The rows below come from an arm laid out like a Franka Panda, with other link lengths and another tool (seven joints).
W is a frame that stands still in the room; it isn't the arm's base.
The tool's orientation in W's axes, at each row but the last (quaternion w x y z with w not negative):
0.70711 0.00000 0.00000 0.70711
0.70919 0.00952 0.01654 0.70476
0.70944 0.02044 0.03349 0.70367
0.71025 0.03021 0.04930 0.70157
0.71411 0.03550 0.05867 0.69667
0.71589 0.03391 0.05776 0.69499
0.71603 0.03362 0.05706 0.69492
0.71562 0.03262 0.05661 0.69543
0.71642 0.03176 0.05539 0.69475
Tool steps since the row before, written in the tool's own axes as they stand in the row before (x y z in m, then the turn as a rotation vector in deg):
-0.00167 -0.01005 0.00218 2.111 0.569 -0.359
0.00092 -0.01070 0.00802 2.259 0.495 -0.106
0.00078 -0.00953 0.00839 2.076 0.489 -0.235
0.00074 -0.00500 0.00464 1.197 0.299 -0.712
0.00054 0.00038 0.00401 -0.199 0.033 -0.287
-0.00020 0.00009 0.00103 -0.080 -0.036 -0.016
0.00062 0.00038 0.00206 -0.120 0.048 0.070
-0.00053 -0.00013 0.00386 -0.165 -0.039 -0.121
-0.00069 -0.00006 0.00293 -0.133 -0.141 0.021
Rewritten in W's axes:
0.01005 -0.00167 0.00218 -0.569 2.111 -0.359
0.01099 0.00093 0.00761 -0.485 2.261 -0.110
0.01015 0.00085 0.00762 -0.490 2.076 -0.236
0.00550 0.00079 0.00403 -0.364 1.182 -0.707
0.00017 0.00067 0.00400 -0.075 -0.207 -0.273
0.00004 -0.00016 0.00104 0.031 -0.082 -0.018
-0.00009 0.00070 0.00207 -0.042 -0.116 0.080
0.00060 -0.00041 0.00383 0.019 -0.170 -0.119
0.00040 -0.00060 0.00292 0.139 -0.137 0.008

